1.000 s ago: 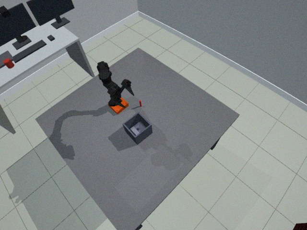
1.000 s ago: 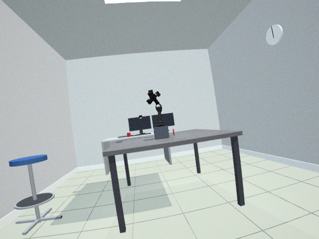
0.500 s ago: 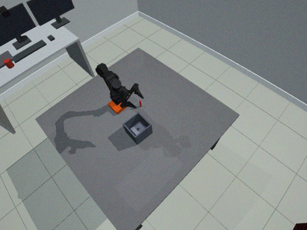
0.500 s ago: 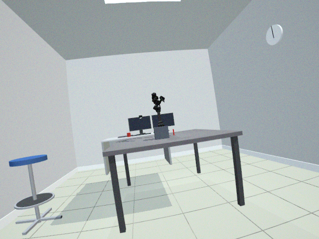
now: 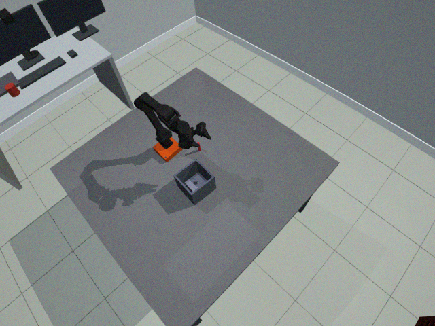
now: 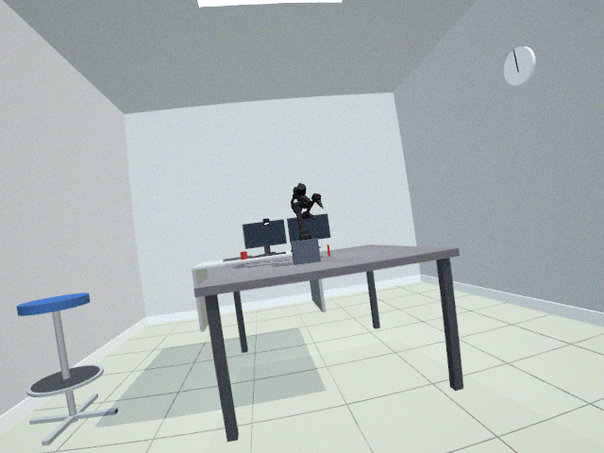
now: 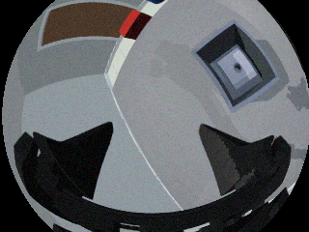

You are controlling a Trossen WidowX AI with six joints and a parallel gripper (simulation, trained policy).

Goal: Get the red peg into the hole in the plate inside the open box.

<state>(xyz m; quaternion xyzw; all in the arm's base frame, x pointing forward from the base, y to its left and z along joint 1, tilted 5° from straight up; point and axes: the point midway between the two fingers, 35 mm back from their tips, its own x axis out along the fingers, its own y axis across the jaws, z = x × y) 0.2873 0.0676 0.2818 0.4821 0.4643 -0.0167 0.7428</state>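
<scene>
The red peg lies 25 cm below my gripper tip, 15 cm behind it and 6 cm to the left of it. From my gripper tip the other things lie so: pale plate: 24 cm below, 13 cm to the right, 3 cm ahead.
</scene>
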